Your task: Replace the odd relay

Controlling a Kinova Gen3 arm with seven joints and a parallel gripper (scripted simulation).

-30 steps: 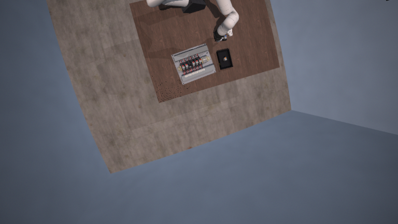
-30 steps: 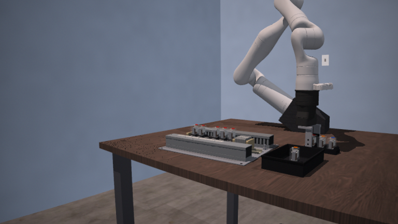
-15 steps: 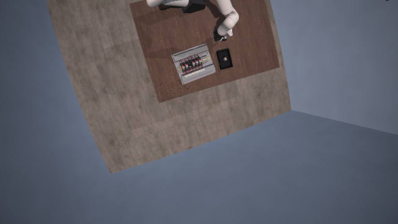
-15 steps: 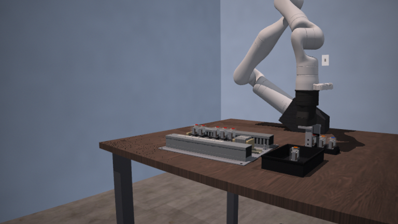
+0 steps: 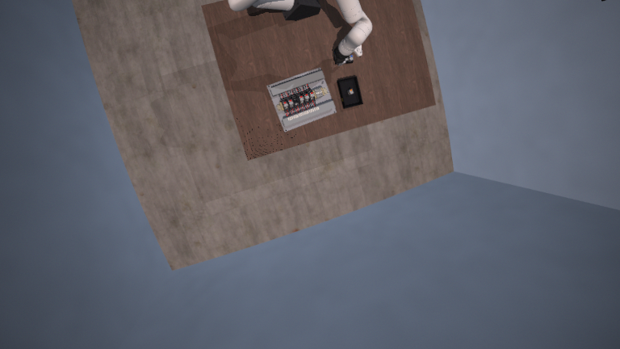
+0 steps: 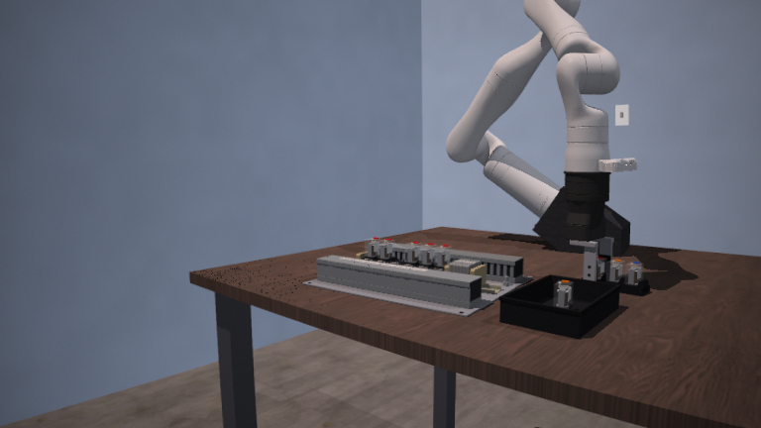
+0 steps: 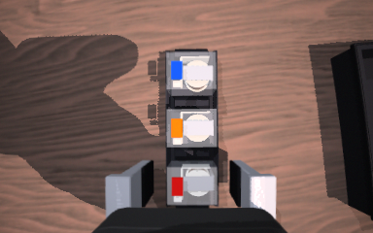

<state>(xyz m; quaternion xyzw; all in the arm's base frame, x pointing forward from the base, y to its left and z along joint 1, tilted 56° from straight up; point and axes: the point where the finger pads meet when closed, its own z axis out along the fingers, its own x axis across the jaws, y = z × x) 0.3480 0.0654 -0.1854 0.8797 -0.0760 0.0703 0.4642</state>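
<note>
Right now my hand is 1 cm short of the black spare holder, 3 cm to the right of it and 2 cm above it. From my hand the other things lie so: black tray 19 cm ahead, 2 cm below.
</note>
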